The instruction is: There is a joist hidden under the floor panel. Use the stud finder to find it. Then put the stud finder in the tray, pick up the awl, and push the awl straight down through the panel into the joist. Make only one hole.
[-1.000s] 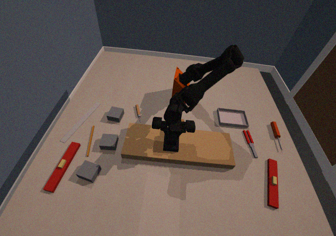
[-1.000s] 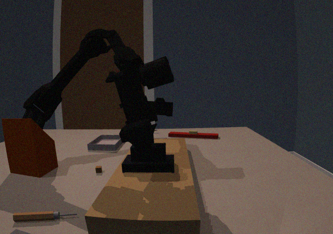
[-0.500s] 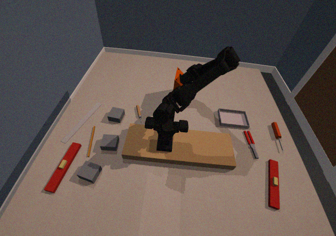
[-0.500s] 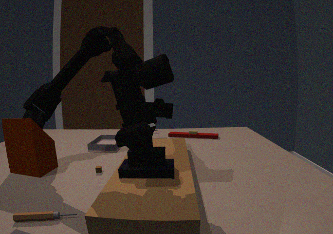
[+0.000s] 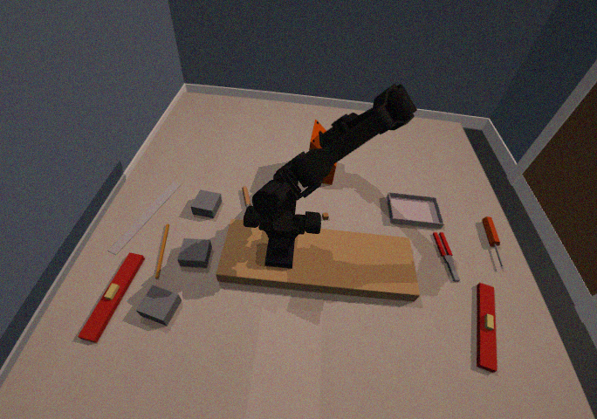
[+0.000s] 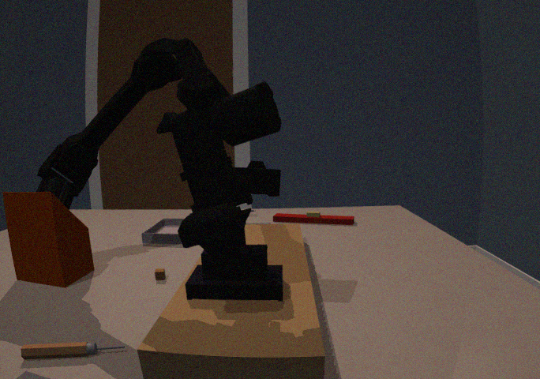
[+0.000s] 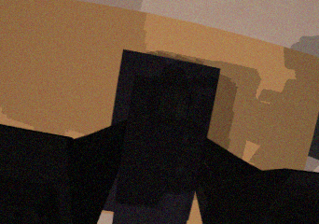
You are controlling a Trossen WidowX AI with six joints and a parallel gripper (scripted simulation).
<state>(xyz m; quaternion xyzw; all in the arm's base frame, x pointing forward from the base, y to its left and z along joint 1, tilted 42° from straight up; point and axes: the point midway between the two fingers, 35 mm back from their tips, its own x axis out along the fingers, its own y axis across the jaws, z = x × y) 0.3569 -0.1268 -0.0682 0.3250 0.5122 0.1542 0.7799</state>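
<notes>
My gripper tip is now 190 mm past the grey tray, 440 mm to the right of it and 50 mm above it. From my gripper tip the other things lie so: stud finder 10 mm ahead, 20 mm above; awl 190 mm behind, 100 mm to the right, 60 mm below; small cube 150 mm behind, 140 mm to the left, 60 mm below.
</notes>
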